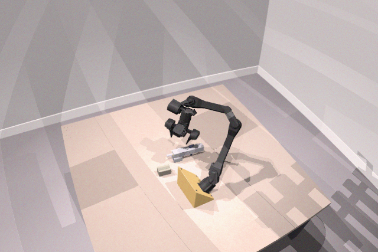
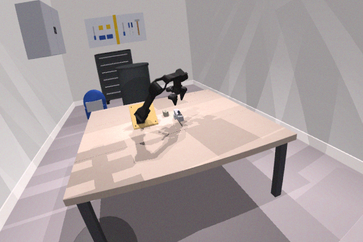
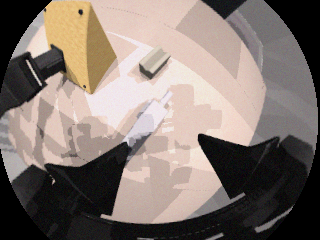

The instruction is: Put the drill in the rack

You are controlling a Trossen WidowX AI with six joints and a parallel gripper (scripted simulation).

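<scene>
My gripper tip is 80 mm above the drill, 20 mm past it and 10 mm to the right of it. The rest, counted from my gripper tip: light grey fixture block 90 mm below, 40 mm to the right, 20 mm behind; rack 130 mm to the left, 110 mm below, 90 mm behind; blue key 70 mm to the right, 70 mm below, 20 mm behind.
</scene>
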